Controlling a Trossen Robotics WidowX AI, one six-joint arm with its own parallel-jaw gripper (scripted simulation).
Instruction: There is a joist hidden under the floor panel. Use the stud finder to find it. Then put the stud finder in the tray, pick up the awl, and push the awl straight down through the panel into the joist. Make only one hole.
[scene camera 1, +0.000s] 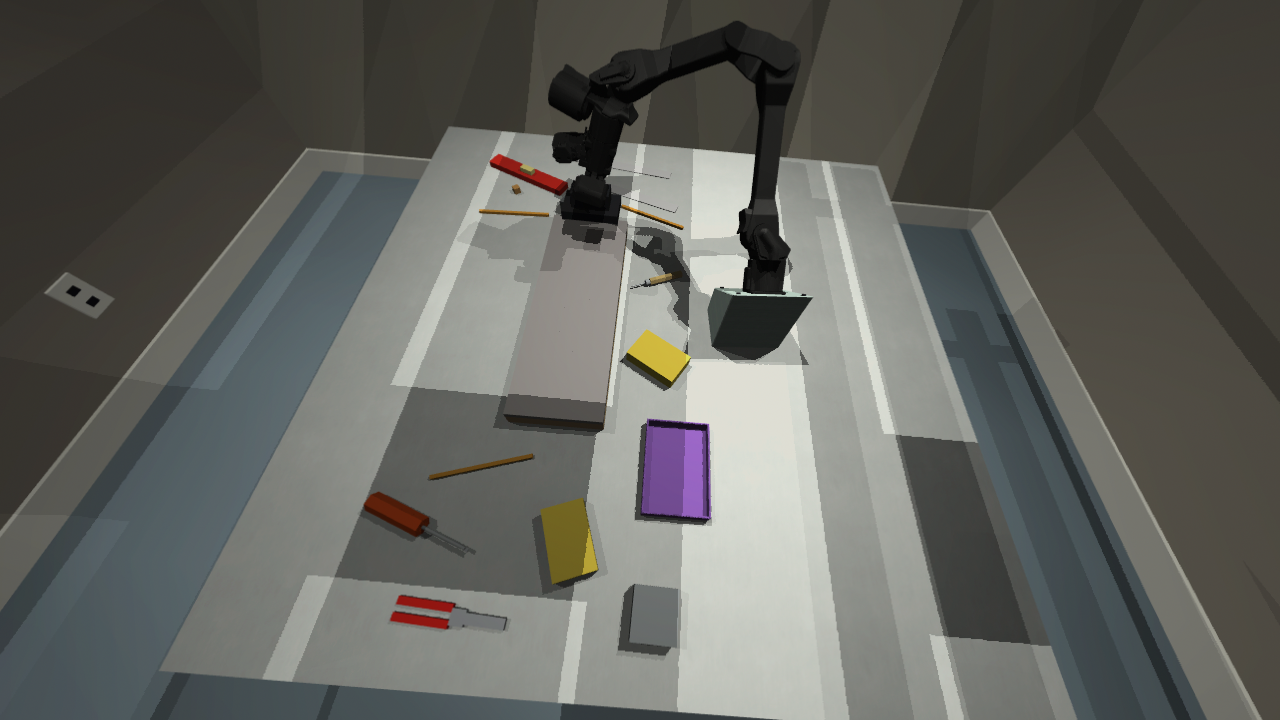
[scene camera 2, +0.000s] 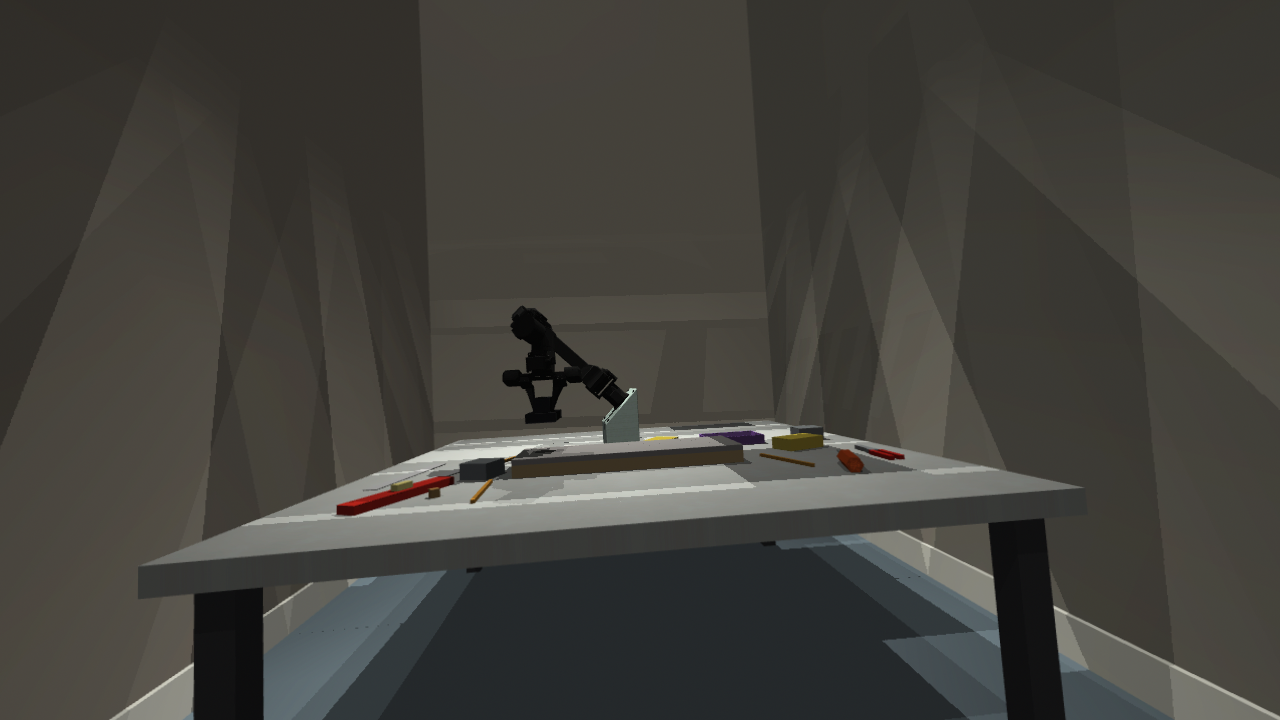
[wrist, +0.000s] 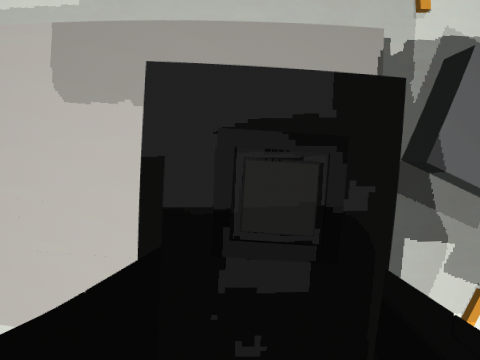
Labels:
gripper: scene camera 1 587, 201; scene camera 2; wrist
red level: scene camera 1; scene camera 2; not seen in the wrist view (out of frame)
same spot on red level: (scene camera 1: 524, 172) = (scene camera 2: 402, 489)
same spot on gripper: (wrist: 123, 310) = (scene camera 2: 552, 393)

